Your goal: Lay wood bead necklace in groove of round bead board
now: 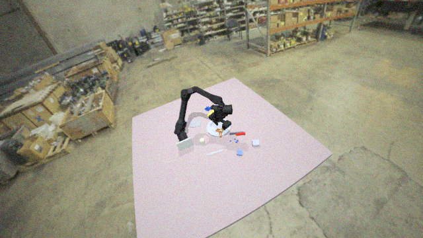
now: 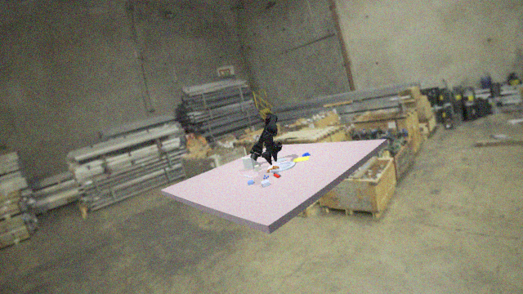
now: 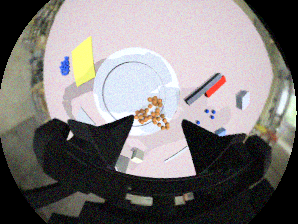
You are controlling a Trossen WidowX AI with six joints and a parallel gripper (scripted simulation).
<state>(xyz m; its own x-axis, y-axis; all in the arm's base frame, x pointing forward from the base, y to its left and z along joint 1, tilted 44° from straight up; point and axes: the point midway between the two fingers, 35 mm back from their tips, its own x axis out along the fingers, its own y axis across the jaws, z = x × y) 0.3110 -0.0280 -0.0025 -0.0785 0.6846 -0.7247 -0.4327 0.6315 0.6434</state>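
Now: the red-handled tool 11 cm ahead of my gripper tip, 8 cm to the right of it and 5 cm below it. From my gripper tip the other things lie so: white stick 16 cm to the right, 12 cm behind, 5 cm below; then cream cube 17 cm behind, 4 cm below, 3 cm to the right; then yellow sheet 24 cm to the left, 5 cm below, 2 cm ahead.
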